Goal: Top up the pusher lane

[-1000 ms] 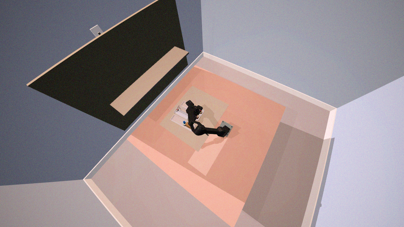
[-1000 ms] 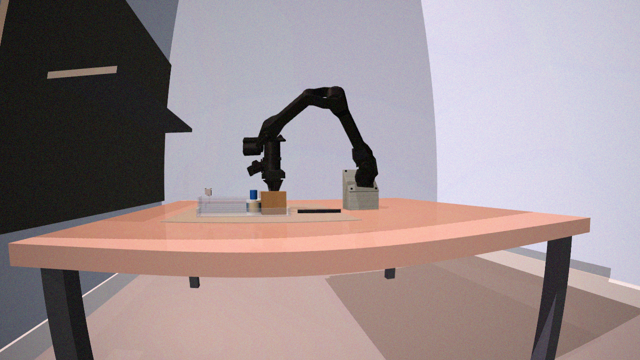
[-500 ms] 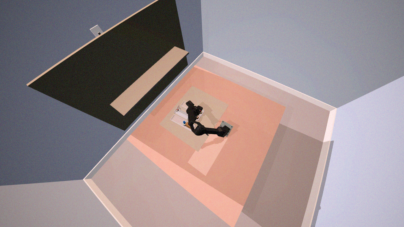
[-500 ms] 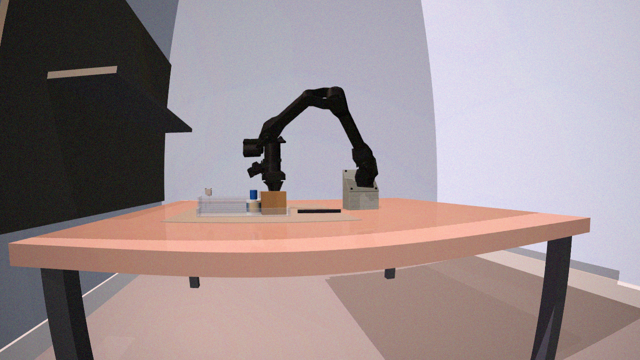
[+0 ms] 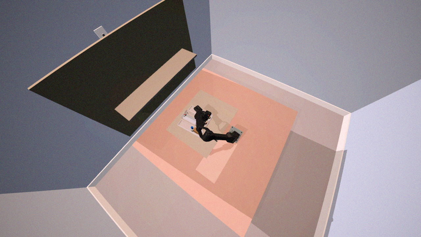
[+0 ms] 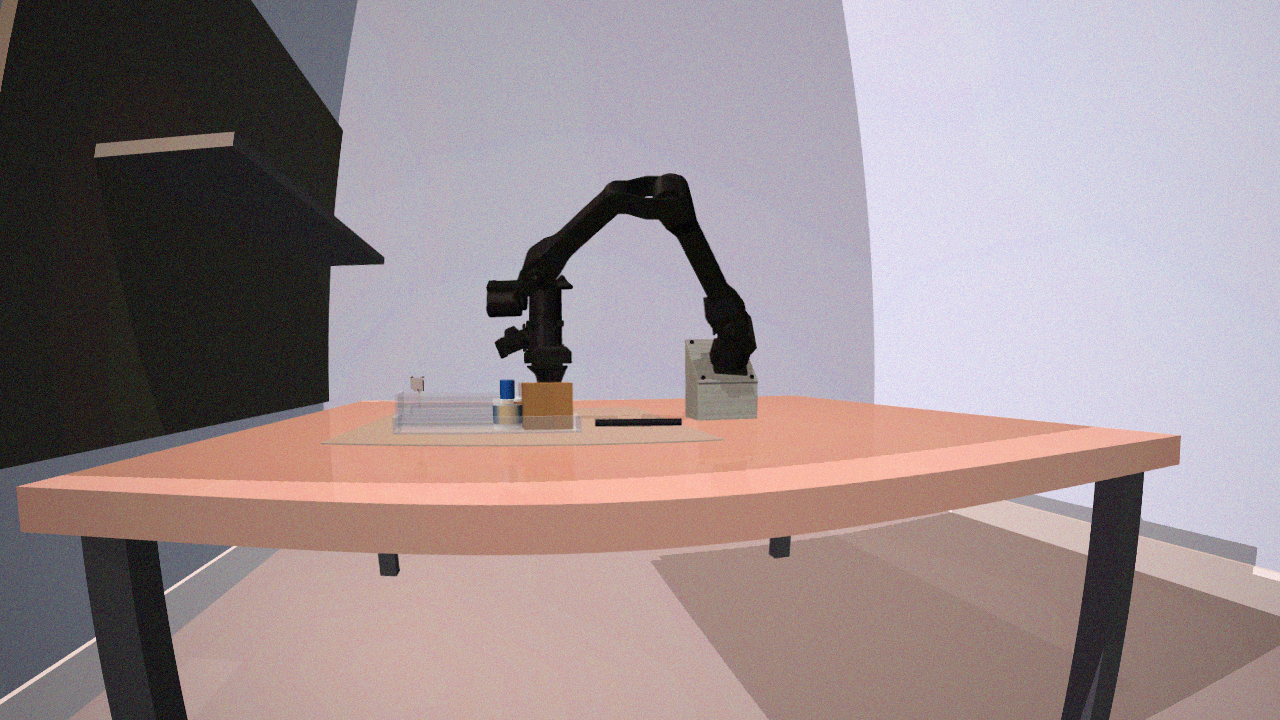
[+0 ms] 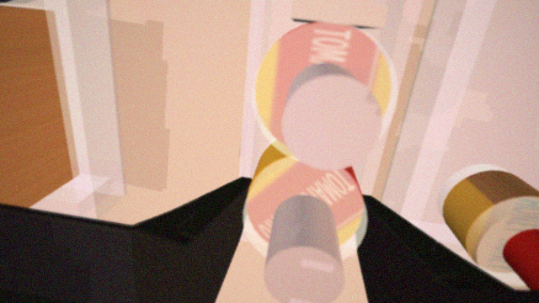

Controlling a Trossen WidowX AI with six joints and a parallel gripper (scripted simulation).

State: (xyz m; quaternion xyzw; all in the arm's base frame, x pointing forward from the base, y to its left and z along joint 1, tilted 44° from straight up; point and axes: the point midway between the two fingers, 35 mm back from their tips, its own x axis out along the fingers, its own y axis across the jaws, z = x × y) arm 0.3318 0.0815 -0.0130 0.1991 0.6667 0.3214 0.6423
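My gripper tip is 130 mm to the right of the brown box and 10 mm below it. Round my gripper tip: black strip 150 mm behind, 80 mm to the left, 20 mm below; shelf 510 mm ahead, 10 mm to the left, 340 mm above.
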